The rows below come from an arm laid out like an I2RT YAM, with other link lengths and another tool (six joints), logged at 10 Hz.
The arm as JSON. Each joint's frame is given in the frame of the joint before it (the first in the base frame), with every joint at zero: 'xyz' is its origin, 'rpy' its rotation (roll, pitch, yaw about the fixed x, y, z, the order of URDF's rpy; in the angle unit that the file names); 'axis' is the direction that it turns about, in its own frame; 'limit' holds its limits. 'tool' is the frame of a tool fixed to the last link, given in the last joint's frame.
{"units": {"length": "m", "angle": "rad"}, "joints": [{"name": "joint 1", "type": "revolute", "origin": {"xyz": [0.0, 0.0, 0.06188], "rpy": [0.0, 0.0, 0.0]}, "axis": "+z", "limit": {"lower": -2.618, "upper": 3.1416}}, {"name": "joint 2", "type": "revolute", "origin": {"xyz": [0.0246, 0.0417, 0.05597], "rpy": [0.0, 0.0, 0.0]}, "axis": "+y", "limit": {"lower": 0.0, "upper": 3.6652}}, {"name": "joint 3", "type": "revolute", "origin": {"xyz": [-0.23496, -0.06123, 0.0], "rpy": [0.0, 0.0, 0.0]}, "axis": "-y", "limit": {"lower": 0.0, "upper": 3.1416}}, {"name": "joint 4", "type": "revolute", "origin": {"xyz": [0.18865, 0.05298, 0.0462], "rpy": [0.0, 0.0, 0.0]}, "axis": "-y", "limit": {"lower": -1.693, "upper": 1.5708}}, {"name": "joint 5", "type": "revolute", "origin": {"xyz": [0.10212, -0.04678, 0.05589], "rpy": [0.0, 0.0, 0.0]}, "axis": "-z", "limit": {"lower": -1.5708, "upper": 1.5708}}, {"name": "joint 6", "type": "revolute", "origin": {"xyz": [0.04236, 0.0, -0.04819], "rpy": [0.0, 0.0, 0.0]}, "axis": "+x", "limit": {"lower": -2.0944, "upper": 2.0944}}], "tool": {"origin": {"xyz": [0.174, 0.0, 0.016], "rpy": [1.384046, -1.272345, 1.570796]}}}
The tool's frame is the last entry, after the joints.
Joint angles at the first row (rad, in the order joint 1, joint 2, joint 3, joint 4, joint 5, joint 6):
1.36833, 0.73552, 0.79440, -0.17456, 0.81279, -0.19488
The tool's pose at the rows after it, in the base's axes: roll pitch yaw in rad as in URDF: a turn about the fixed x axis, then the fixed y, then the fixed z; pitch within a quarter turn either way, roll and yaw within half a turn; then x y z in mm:
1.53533 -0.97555 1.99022 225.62 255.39 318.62
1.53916 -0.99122 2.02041 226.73 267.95 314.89
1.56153 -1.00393 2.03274 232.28 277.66 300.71
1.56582 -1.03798 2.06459 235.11 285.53 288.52
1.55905 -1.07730 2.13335 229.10 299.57 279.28
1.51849 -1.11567 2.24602 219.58 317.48 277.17
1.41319 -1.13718 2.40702 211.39 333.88 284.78
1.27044 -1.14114 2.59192 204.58 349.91 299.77
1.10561 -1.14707 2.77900 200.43 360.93 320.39
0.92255 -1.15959 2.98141 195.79 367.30 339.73
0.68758 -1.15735 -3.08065 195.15 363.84 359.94
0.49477 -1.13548 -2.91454 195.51 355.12 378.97
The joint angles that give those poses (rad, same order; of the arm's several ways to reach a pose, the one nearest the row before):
1.36566, 0.75859, 0.76347, -0.12864, 0.81684, -0.20103
1.34141, 0.79192, 0.74362, -0.06851, 0.75828, -0.19509
1.28919, 0.81984, 0.68781, 0.01044, 0.67345, -0.18521
1.24747, 0.83831, 0.61863, 0.10866, 0.59379, -0.16483
1.23817, 0.86487, 0.55690, 0.21283, 0.51919, -0.14134
1.23840, 0.91007, 0.51347, 0.33138, 0.44146, -0.12521
1.23793, 0.96868, 0.48797, 0.46755, 0.37523, -0.13018
1.23868, 1.04200, 0.48893, 0.60285, 0.32055, -0.14446
1.23794, 1.10352, 0.51035, 0.71113, 0.28277, -0.14380
1.23868, 1.15010, 0.52383, 0.81109, 0.25161, -0.12031
1.23794, 1.18815, 0.51388, 0.94357, 0.25077, -0.09459
1.23813, 1.20572, 0.50553, 1.04644, 0.26535, -0.08089

